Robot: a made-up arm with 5 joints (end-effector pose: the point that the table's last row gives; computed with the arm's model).
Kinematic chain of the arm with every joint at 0, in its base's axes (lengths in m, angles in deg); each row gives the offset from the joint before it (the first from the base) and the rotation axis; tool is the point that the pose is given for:
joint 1: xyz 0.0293 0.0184 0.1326 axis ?
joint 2: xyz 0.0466 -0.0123 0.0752 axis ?
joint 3: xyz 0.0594 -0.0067 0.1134 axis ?
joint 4: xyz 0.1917 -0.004 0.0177 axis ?
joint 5: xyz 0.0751 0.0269 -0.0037 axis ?
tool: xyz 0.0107 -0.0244 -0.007
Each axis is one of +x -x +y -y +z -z.
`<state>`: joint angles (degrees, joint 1 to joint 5).
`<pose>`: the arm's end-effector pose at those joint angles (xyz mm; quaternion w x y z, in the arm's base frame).
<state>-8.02 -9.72 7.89 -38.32 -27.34</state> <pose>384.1 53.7 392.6 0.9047 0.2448 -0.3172 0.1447</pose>
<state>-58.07 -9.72 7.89 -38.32 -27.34</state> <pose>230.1 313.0 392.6 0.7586 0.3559 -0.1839 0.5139</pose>
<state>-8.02 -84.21 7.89 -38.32 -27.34</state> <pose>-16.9 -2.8 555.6 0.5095 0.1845 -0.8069 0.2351</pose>
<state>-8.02 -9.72 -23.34 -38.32 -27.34</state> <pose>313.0 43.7 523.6 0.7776 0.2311 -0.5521 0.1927</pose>
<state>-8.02 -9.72 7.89 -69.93 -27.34</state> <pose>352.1 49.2 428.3 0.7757 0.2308 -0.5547 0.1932</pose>
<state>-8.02 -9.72 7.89 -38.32 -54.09</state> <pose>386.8 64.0 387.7 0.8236 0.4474 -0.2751 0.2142</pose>
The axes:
joint 1: -z
joint 2: +y
joint 3: +y
joint 4: +y
joint 5: -x

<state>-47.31 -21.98 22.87 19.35 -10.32</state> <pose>264.5 245.6 306.2 0.9044 0.0109 0.1958 0.3789</pose>
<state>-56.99 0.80 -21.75 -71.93 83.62</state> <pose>173.7 230.1 490.1 0.6819 -0.1461 -0.6939 -0.1795</pose>
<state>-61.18 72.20 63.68 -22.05 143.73</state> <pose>25.7 52.1 -45.4 0.2589 0.5793 0.0395 -0.7719</pose>
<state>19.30 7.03 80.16 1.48 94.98</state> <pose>189.2 -38.6 37.2 0.5628 -0.4406 0.5539 0.4269</pose>
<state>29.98 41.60 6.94 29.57 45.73</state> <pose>308.6 -163.7 39.1 0.7545 -0.1413 0.6388 0.0514</pose>
